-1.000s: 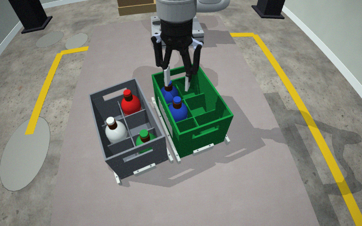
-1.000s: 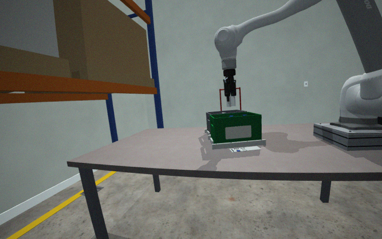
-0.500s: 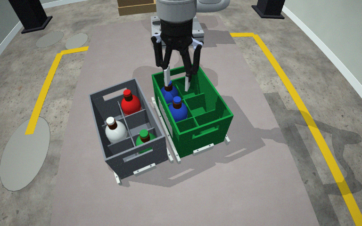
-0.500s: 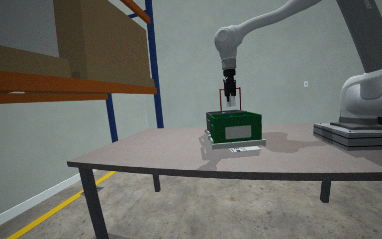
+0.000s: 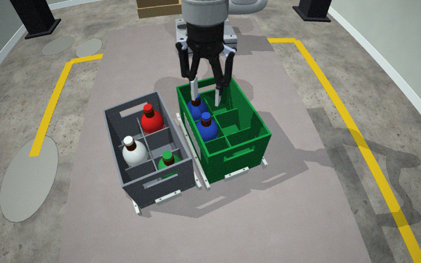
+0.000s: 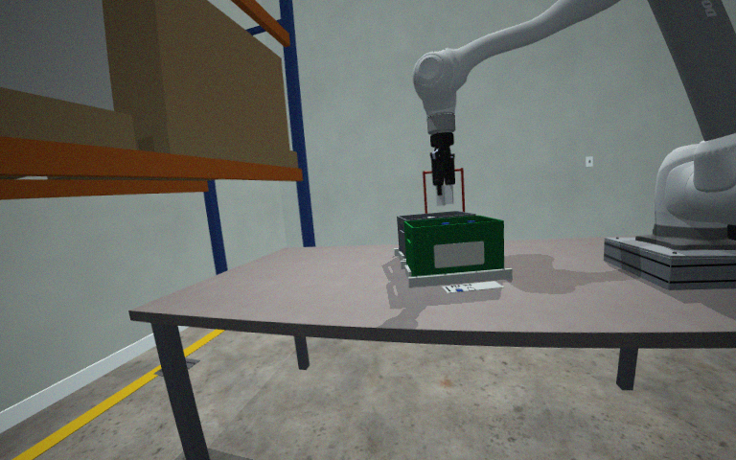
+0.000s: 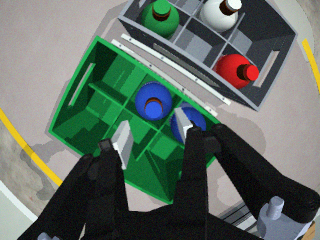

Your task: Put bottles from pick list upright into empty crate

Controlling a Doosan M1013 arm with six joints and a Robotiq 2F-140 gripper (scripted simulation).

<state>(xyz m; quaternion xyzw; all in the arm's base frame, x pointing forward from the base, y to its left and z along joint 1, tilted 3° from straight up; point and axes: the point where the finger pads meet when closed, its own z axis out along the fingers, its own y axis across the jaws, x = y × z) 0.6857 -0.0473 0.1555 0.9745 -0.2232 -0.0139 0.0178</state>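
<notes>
Now: hand 6 cm short of the white-label bottle, 22 cm to the left of it and 17 cm above it. From my hand the other things lie so: green crate: 1 cm behind, 4 cm to the left, 17 cm below; then green bottle: 12 cm ahead, 12 cm to the right, 17 cm below; then red-label bottle: 5 cm behind, 17 cm to the right, 17 cm below.
</notes>
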